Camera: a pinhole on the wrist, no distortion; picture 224 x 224 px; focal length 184.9 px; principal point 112.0 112.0 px. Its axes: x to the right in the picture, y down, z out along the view. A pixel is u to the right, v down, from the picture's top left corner.
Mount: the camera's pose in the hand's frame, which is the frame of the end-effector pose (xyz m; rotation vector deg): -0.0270 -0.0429 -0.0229 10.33 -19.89 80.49
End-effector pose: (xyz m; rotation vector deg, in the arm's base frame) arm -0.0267 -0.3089 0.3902 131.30 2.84 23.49
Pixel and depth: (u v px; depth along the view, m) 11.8 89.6 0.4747
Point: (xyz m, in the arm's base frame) 0.0572 -0.2524 -0.1646
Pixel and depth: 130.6 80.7 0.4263
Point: 0.1036 -0.4854 0.0256
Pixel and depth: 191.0 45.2 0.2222
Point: 0.0790 -0.4345 0.2286
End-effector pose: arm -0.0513 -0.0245 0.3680 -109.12 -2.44 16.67
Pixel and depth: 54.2 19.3 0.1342
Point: -0.0410 0.1123 0.4625
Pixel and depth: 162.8 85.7 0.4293
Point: -0.1442 0.3941 0.3119
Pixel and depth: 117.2 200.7 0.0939
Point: -0.1386 0.0409 0.4226
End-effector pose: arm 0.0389 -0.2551 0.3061 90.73 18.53 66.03
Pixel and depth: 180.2 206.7 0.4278
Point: 0.2330 -0.7013 0.1958
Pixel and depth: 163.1 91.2 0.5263
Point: 0.4793 -0.5498 0.2566
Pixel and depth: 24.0 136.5 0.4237
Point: 0.3244 -0.4194 -0.0649
